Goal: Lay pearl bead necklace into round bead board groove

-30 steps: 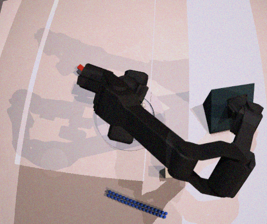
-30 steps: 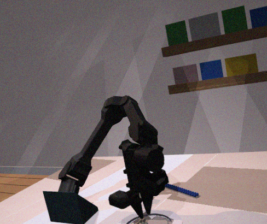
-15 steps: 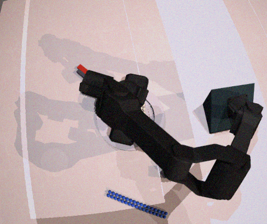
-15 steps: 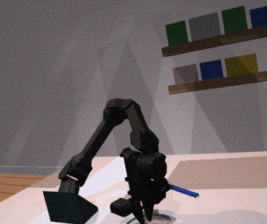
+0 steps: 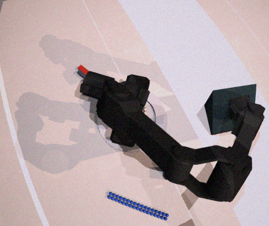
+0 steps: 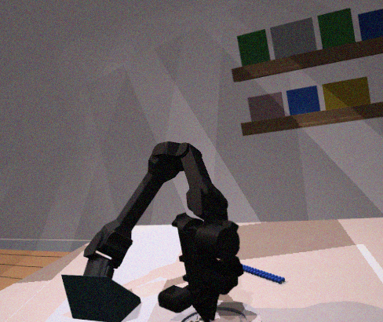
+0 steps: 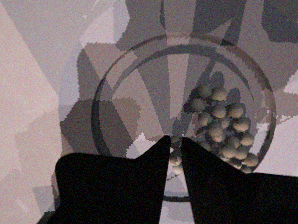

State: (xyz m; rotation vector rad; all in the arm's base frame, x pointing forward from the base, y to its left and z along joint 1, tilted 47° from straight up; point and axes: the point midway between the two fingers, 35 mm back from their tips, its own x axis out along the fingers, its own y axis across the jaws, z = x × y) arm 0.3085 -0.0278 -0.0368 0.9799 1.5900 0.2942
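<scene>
My gripper tip is now 10 mm above the round bead board. From my gripper tip the other things lie so: small beige cube: 180 mm to the left, 70 mm behind; grey block: 170 mm to the right, 110 mm ahead, 10 mm below.
</scene>
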